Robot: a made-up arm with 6 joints.
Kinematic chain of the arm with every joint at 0, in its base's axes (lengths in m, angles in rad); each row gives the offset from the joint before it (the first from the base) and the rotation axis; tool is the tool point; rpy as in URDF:
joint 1: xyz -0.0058 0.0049 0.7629 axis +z
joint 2: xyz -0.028 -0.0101 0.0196 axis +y
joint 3: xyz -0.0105 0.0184 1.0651 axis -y
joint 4: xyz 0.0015 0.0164 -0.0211 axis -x
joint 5: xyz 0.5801 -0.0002 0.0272 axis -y
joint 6: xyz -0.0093 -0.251 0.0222 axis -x
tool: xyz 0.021 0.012 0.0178 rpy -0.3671 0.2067 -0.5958
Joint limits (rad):
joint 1: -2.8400..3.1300
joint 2: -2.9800..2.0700
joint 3: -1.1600..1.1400
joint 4: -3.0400..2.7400
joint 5: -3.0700..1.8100
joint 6: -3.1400..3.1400
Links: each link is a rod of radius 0.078 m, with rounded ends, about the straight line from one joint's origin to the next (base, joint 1, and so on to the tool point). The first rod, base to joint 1, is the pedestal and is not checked.
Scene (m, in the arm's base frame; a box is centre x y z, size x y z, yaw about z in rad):
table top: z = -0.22
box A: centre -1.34 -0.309 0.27 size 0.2 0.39 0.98 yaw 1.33
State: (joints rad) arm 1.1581 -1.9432 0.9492 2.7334 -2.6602 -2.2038
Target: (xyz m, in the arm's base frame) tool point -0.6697 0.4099 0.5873
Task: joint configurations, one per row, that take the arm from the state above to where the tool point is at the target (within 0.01 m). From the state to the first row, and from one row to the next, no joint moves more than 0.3 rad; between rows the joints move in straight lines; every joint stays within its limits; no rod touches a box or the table.
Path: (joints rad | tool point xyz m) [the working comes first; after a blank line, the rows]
Joints at the target: -0.1835 -2.3846 -0.9968 2.7400 -2.6409 -2.2558
Straight joint move there: touches box A.

1: 1.1835 -1.9189 0.6662 2.4743 -2.4915 -2.1310 | -0.8326 -1.3864 0.5948
2: 1.2089 -1.8946 0.3832 2.2152 -2.3229 -2.0582 | -0.7384 -1.3937 0.7563
3: 1.2342 -1.8703 0.1001 1.9561 -2.1542 -1.9854 | -0.6195 -1.3555 0.9185
4: 1.2596 -1.8460 -0.1829 1.6970 -1.9856 -1.9125 | -0.4812 -1.2631 1.0596
5: 1.2850 -1.8217 -0.4659 1.4379 -1.8169 -1.8397 | -0.3335 -1.1195 1.1540
6: 1.3104 -1.7974 -0.7489 1.1788 -1.6483 -1.7669 | -0.1890 -0.9416 1.1795
7: 1.0614 -1.8953 -0.7902 1.4390 -1.8137 -1.8484 | -0.4840 -0.8556 1.0871
8: 0.8124 -1.9931 -0.8315 1.6992 -1.9791 -1.9299 | -0.7294 -0.6641 0.9873
9: 0.5634 -2.0910 -0.8728 1.9594 -2.1446 -2.0114 | -0.8845 -0.3950 0.8832
10: 0.3145 -2.1889 -0.9141 2.2196 -2.3100 -2.0929 | -0.9243 -0.0925 0.7790
11: 0.0655 -2.2867 -0.9555 2.4798 -2.4755 -2.1743 | -0.8457 0.1918 0.6790
12: -0.1835 -2.3846 -0.9968 2.7400 -2.6409 -2.2558 | -0.6697 0.4099 0.5873

